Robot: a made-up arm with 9 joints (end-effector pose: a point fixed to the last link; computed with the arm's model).
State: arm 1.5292 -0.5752 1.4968 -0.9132 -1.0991 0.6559 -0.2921 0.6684 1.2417
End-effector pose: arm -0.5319 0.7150 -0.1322 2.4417 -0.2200 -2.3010
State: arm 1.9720 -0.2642 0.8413 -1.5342 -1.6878 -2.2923 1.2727 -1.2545 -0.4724
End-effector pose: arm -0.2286 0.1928 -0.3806 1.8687 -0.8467 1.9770
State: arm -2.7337 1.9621 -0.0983 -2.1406 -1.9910 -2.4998 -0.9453 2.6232 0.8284
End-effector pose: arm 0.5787 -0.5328 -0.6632 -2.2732 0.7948 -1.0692
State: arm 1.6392 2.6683 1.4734 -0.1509 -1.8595 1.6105 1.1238 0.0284 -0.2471
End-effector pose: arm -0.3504 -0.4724 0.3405 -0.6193 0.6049 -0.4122
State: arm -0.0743 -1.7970 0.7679 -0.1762 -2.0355 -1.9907 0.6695 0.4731 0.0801
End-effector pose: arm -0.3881 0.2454 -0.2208 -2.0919 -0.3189 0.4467
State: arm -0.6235 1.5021 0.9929 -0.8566 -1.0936 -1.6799 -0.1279 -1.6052 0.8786
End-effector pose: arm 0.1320 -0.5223 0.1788 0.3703 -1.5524 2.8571
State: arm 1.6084 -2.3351 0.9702 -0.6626 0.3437 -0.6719 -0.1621 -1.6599 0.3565
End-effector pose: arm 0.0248 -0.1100 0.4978 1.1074 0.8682 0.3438
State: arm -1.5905 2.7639 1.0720 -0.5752 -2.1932 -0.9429 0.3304 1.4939 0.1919
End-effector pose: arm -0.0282 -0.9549 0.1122 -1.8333 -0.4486 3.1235
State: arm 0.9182 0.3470 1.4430 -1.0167 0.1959 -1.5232 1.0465 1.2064 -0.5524
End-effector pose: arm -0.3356 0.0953 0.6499 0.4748 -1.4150 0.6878
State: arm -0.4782 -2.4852 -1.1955 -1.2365 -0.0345 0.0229 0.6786 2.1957 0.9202
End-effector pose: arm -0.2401 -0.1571 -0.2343 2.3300 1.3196 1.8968
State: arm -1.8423 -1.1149 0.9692 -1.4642 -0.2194 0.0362 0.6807 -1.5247 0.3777
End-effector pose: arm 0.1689 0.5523 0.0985 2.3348 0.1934 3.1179
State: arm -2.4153 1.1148 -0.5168 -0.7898 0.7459 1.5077 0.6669 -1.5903 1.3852
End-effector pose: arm 0.1354 -0.4542 -0.3270 0.2482 -0.3316 2.3015
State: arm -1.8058 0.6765 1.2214 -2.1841 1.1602 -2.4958 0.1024 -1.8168 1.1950
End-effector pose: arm 1.0829 0.2277 -0.0883 0.6680 0.4422 -1.8905
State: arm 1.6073 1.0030 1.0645 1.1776 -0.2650 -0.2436 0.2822 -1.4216 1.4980
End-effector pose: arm -0.2270 0.1657 -0.2223 2.8663 -0.1174 2.1960
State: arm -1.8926 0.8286 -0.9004 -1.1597 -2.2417 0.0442 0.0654 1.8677 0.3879
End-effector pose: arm 0.5267 -0.3519 -0.4593 2.0763 0.8983 0.3340
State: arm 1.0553 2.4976 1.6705 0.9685 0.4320 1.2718 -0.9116 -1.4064 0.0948
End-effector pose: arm -0.8407 -0.1458 0.4009 2.5848 0.0282 -2.4314
